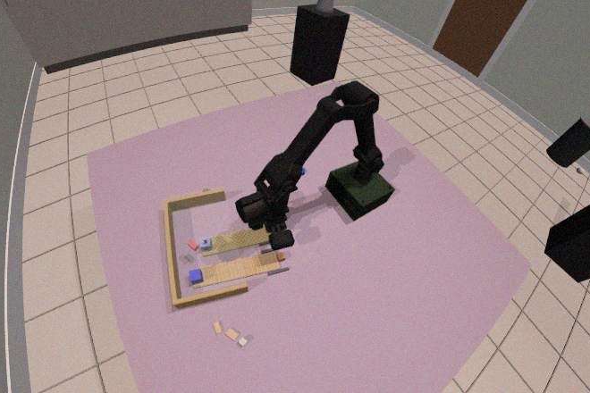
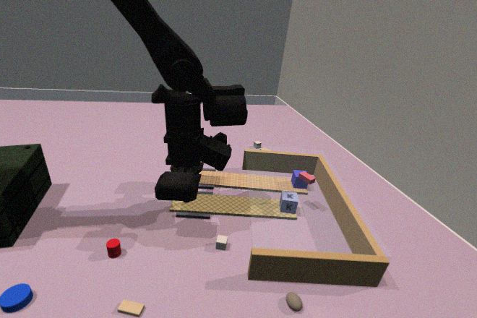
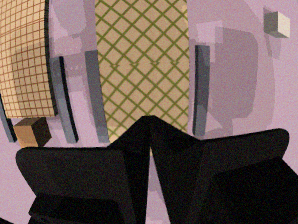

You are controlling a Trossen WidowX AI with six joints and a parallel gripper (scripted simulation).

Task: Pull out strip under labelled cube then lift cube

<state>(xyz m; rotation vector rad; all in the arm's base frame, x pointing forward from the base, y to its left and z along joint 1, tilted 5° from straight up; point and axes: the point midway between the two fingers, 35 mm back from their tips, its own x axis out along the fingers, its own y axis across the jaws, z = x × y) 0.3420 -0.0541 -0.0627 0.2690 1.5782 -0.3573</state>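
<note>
My gripper tip is now 9 cm short of the yellow-green cross-hatched strip and 4 cm to the left of it. The rest, counted from my gripper tip: red cylinder: 13 cm behind, 9 cm to the right, 1 cm above; labelled cube: 18 cm ahead, 8 cm to the right, 2 cm above; orange block: 8 cm to the left, 3 cm ahead.
</note>
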